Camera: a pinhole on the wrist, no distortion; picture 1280 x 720 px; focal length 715.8 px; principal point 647.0 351.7 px. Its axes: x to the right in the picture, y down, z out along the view. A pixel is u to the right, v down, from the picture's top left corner.
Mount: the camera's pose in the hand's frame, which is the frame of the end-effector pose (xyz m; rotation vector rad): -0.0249 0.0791 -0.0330 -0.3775 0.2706 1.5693
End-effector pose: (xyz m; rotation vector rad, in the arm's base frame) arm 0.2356 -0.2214 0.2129 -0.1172 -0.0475 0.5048
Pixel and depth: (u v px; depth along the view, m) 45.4 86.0 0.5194
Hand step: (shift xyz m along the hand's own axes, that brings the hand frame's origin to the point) 0.1346 -0.1065 0.6285
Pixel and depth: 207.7 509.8 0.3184
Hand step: -0.1158 0.0246 0.3321
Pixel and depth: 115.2 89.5 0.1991
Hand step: 0.0351 0.0257 0.2127
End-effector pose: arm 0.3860 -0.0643 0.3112 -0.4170 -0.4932 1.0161
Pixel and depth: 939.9 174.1 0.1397
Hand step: -0.0007 0.1885 0.0739
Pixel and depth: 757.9 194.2 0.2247
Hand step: 0.0082 0.2025 0.1615
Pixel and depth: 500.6 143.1 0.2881
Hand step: 0.0390 0.1432 0.2591
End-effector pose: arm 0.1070 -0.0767 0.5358 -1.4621 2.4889 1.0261
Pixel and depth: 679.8 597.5 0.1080
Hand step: -0.0696 0.1254 0.0615
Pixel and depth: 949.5 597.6 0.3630
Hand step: -0.1763 0.3600 0.2297
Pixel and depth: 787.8 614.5 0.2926
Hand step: -0.1533 0.2447 0.2048
